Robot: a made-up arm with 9 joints. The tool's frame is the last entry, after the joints.
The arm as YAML. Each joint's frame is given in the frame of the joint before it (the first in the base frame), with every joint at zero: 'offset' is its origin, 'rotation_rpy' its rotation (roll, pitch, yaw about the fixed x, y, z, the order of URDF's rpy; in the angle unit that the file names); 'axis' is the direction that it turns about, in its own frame. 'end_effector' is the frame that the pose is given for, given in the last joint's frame.
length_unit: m
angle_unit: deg
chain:
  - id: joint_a
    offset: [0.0, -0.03, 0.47]
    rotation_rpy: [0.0, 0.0, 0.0]
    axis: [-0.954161, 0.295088, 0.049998]
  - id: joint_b
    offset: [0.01, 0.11, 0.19]
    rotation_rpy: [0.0, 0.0, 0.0]
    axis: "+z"
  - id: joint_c
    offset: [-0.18, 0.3, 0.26]
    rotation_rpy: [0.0, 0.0, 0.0]
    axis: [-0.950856, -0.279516, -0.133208]
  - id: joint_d
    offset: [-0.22, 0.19, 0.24]
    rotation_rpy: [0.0, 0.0, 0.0]
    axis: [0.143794, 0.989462, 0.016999]
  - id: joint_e
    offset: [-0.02, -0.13, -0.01]
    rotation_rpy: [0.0, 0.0, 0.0]
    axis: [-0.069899, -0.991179, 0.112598]
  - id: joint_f
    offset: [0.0, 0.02, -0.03]
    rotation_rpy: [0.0, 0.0, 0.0]
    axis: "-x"
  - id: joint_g
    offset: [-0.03, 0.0, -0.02]
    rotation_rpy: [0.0, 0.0, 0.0]
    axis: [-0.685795, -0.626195, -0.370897]
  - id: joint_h
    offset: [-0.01, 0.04, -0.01]
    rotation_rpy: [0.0, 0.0, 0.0]
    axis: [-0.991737, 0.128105, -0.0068]
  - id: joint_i
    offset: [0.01, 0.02, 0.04]
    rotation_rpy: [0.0, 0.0, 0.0]
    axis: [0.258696, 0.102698, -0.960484]
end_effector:
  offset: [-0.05, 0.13, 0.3]
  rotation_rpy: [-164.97, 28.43, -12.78]
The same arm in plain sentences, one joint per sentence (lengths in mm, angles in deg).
The arm has nine revolute joints in a row. What follows holds with every joint at zero, and every direction is one of the base frame's.
The first joint is mounted 30 mm along -y and 470 mm along +z from the base frame's origin and rotates about the direction (-0.954161, 0.295088, 0.049998).
The second joint is mounted 10 mm along +x and 110 mm along +y and 190 mm along +z from the first joint and rotates about +z.
The third joint is mounted 180 mm along -x and 300 mm along +y and 260 mm along +z from the second joint and rotates about the direction (-0.950865, -0.27949, -0.133195).
The fourth joint is mounted 220 mm along -x and 190 mm along +y and 240 mm along +z from the third joint and rotates about the direction (0.143794, 0.989462, 0.016999).
The fifth joint is mounted 20 mm along -x and 130 mm along -y and 10 mm along -z from the fourth joint and rotates about the direction (-0.069899, -0.991179, 0.112598).
The sixth joint is mounted 20 mm along +y and 30 mm along -z from the fifth joint and rotates about -x.
The seventh joint is mounted 30 mm along -x and 20 mm along -z from the sixth joint and rotates about the direction (-0.685795, -0.626195, -0.370897).
The eighth joint is mounted 10 mm along -x and 40 mm along +y and 10 mm along -z from the seventh joint and rotates about the direction (-0.991737, 0.128105, -0.0068).
The ninth joint is mounted 10 mm along +x and 20 mm along +y and 40 mm along +z from the eighth joint and rotates about the direction (0.258696, 0.102698, -0.960484).
The tool frame, which is the frame that the pose is given for, is mounted 50 mm along -x and 130 mm along +y and 300 mm along +z from the ninth joint; its axes are the base frame's turned by roll -164.97, pitch 28.43 and yaw -12.78 deg (as in URDF: about the fixed x, then y, then z).

